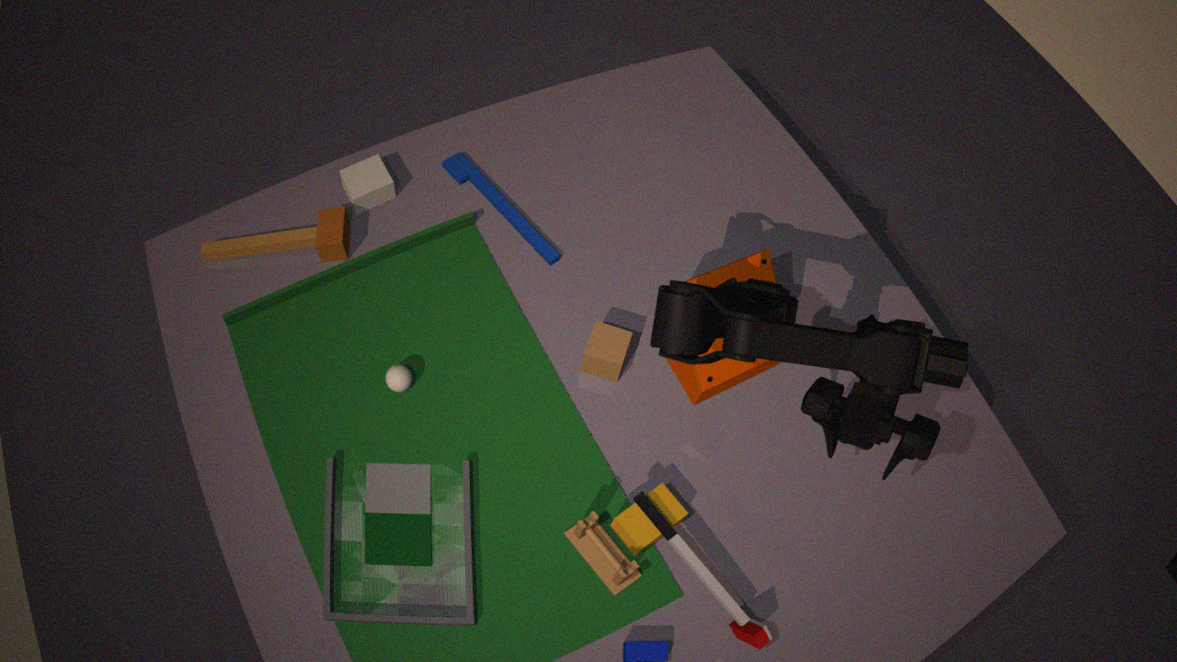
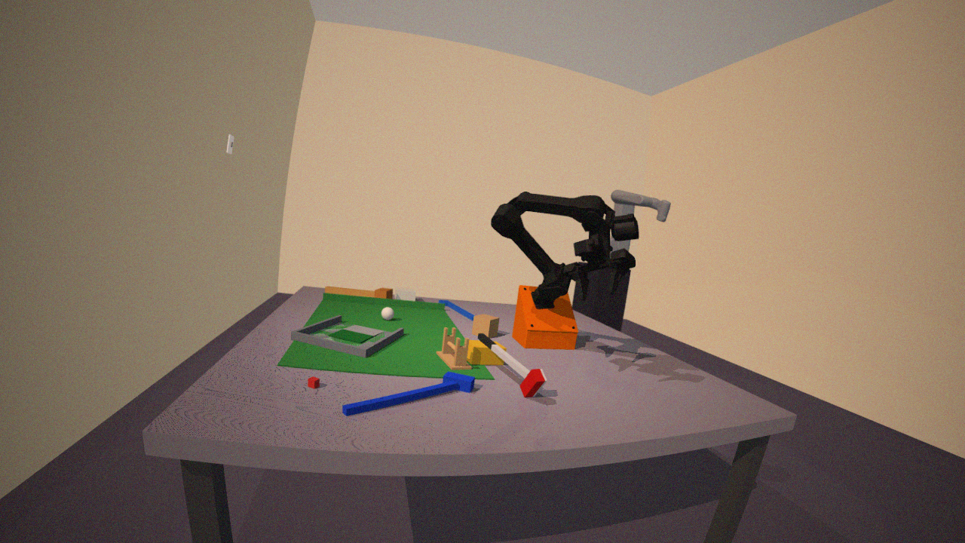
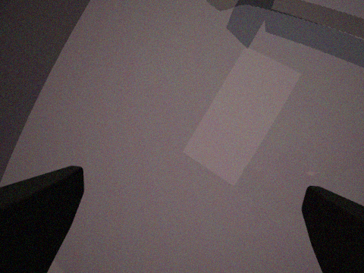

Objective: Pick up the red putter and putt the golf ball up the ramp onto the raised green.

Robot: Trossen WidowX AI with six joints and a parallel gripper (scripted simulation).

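Now: the red putter 210 mm ahead of my gripper tip, 160 mm below it and 10 mm to the right of it. From my gripper tip the other things lie so: tan cube 380 mm to the right, 180 mm below, 130 mm ahead; then wooden rack 310 mm ahead, 170 mm below, 120 mm to the right; then yellow block 230 mm ahead, 180 mm below, 120 mm to the right.
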